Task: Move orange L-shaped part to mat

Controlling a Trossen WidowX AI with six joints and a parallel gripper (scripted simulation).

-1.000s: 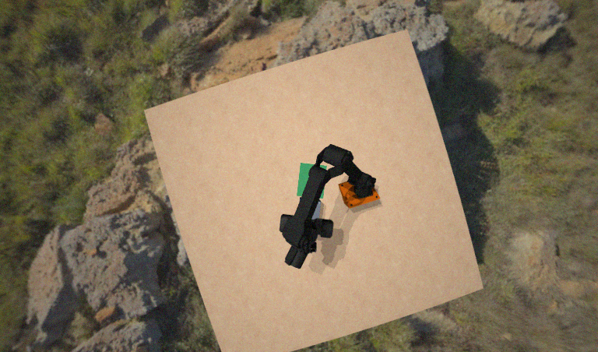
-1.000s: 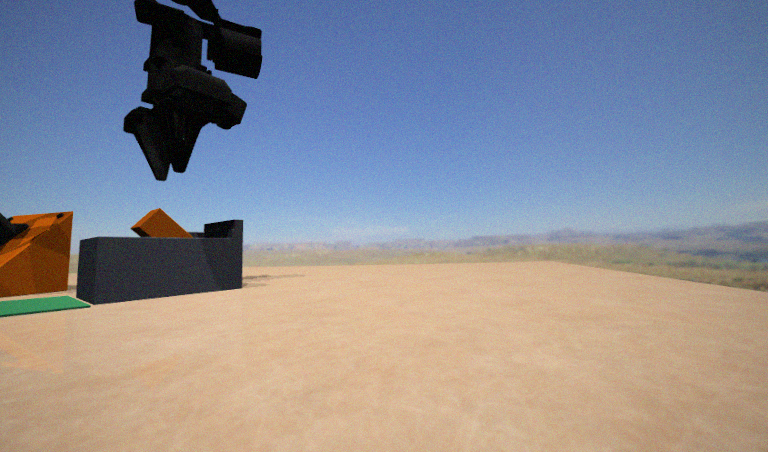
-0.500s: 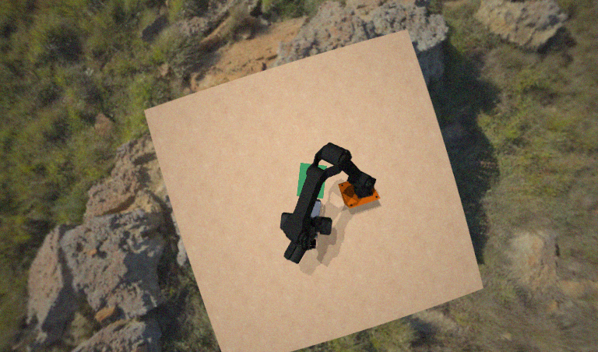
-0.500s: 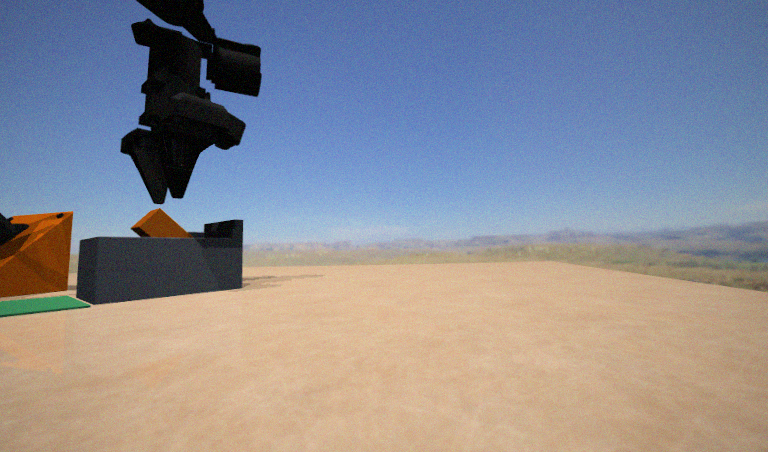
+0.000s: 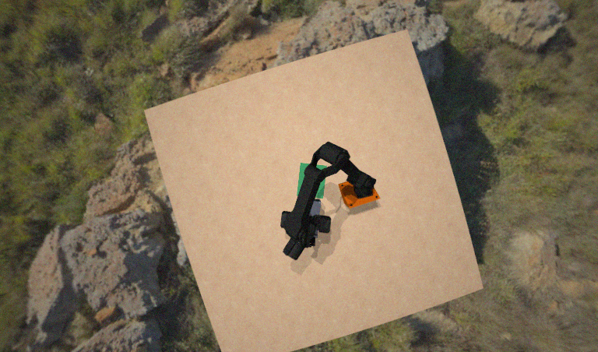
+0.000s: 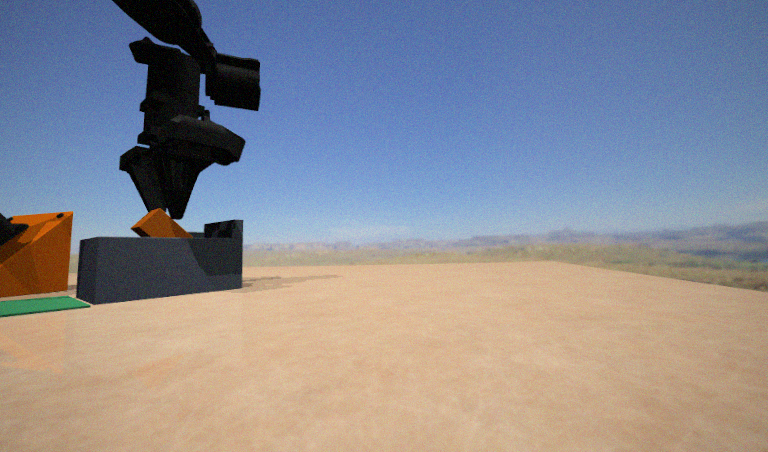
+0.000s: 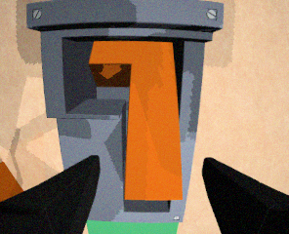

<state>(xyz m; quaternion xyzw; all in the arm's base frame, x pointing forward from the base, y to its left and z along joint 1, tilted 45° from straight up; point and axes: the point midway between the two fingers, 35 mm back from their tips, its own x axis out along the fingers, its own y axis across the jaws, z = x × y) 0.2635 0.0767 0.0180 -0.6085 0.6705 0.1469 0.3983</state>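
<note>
Right now the orange L-shaped part is 40 mm below my gripper tip and 30 mm to the left of it. The rest, counted from my gripper tip: green mat: 130 mm to the right, 100 mm below, 70 mm behind.
</note>
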